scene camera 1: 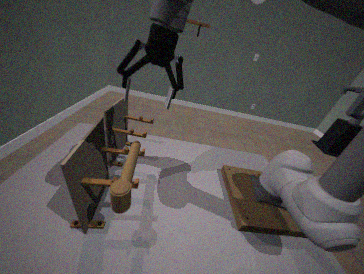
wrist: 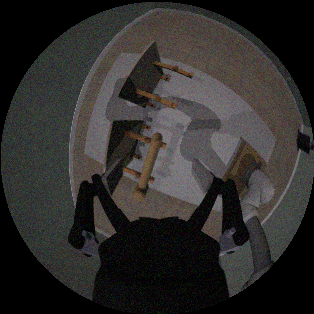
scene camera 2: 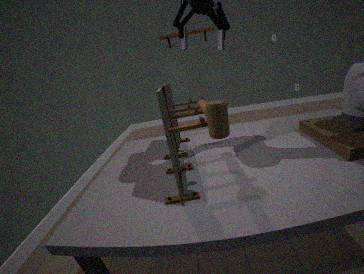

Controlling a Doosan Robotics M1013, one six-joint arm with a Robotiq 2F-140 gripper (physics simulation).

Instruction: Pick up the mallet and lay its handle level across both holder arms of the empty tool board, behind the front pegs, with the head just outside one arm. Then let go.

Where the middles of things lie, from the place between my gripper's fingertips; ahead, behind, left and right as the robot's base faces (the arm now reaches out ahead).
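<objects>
There is the wooden mallet (scene camera 1: pixel 120 190), and my gripper is now 19 cm above it. My gripper is also 11 cm to the right of the mallet and 1 cm past it.
</objects>
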